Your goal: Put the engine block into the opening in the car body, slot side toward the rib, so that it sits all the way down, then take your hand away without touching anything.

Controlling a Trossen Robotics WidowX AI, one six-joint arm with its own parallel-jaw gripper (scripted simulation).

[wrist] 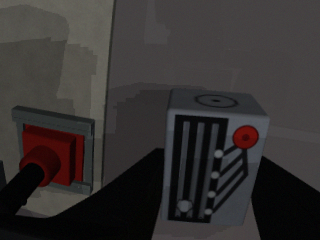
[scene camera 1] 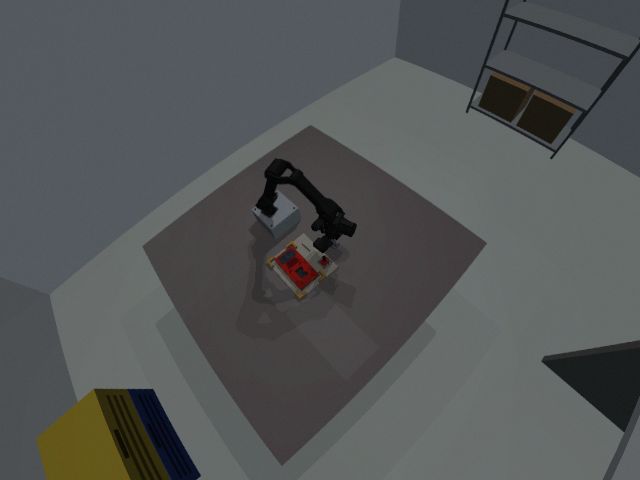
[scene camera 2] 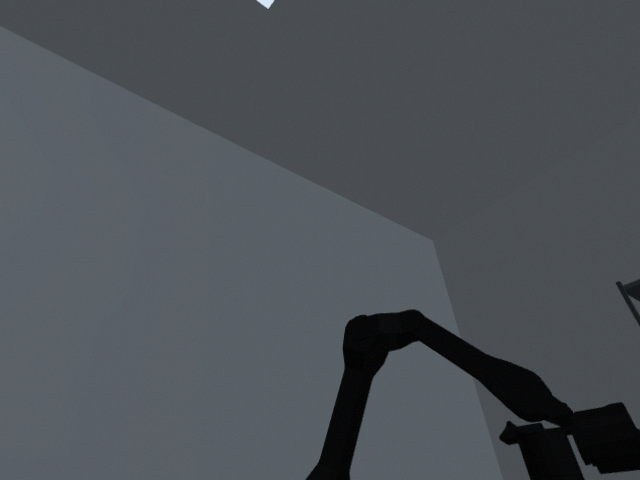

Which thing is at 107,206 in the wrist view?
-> My gripper.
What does my gripper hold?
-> A grey engine block.
